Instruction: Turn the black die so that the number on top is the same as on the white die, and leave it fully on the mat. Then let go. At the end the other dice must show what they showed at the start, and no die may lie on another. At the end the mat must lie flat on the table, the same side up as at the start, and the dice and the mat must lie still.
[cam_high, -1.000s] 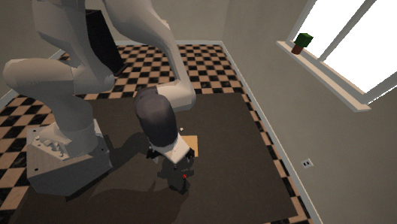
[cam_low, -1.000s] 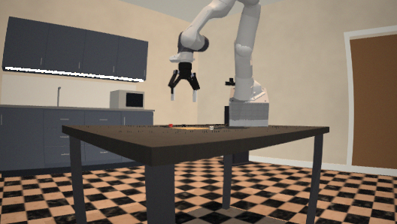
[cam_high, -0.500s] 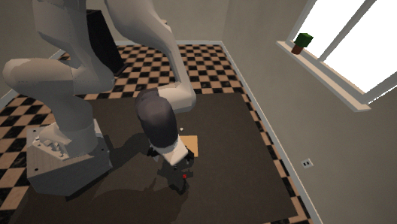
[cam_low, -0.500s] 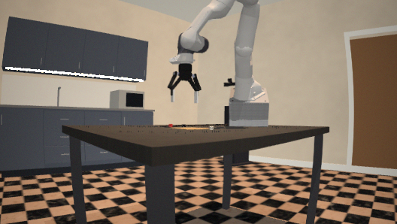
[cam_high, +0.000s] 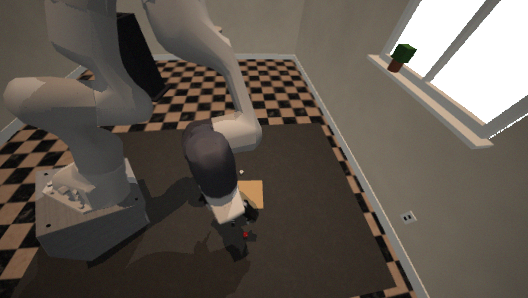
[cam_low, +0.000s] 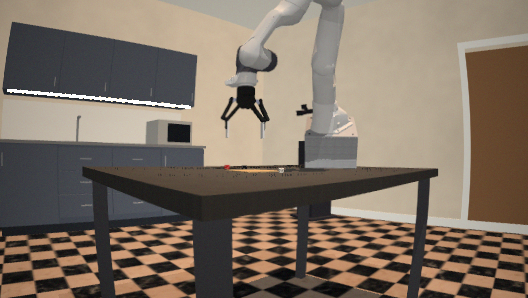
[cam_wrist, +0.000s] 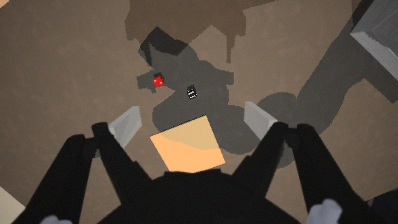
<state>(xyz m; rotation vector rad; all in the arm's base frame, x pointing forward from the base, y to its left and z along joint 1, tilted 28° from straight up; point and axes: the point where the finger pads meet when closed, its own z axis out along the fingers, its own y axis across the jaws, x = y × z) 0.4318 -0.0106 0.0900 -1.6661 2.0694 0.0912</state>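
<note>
Right now my hand is 13 cm above the black die. From my hand the other things lie so: tan mat (4 cm ahead, 14 cm to the left, 13 cm below); then white die (2 cm behind, 24 cm to the left, 13 cm below); then red die (6 cm ahead, 4 cm to the right, 13 cm below).
</note>
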